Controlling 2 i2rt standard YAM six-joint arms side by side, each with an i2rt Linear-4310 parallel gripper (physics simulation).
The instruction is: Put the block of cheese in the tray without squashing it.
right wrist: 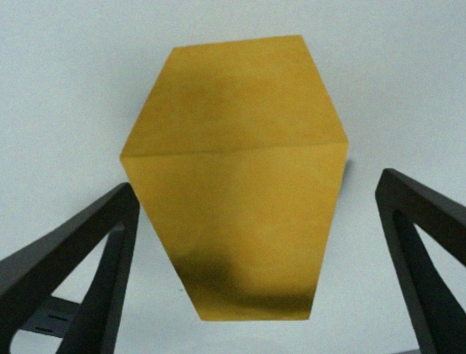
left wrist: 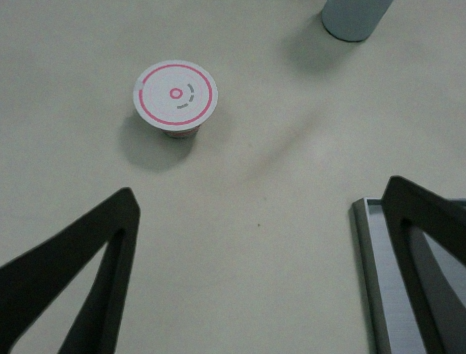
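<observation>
The block of cheese (right wrist: pixel 240 200) is an orange-yellow block, large in the right wrist view, over a pale surface. My right gripper (right wrist: pixel 252 186) is open, with its fingertips on either side of the block; the left fingertip appears close against the block's edge, and a gap shows at the right fingertip. The tray (left wrist: pixel 371 280) is grey metal with a low rim and shows in part at the right of the left wrist view, partly hidden behind a finger. My left gripper (left wrist: pixel 256 193) is open and empty, above the table to the left of the tray.
A cup with a white lid and pink rings (left wrist: pixel 176 95) stands ahead of the left gripper. The lower part of a grey-blue cylinder (left wrist: pixel 352 17) stands at the top right of that view. A dark flat object (right wrist: pixel 52 316) shows behind the right gripper's left finger.
</observation>
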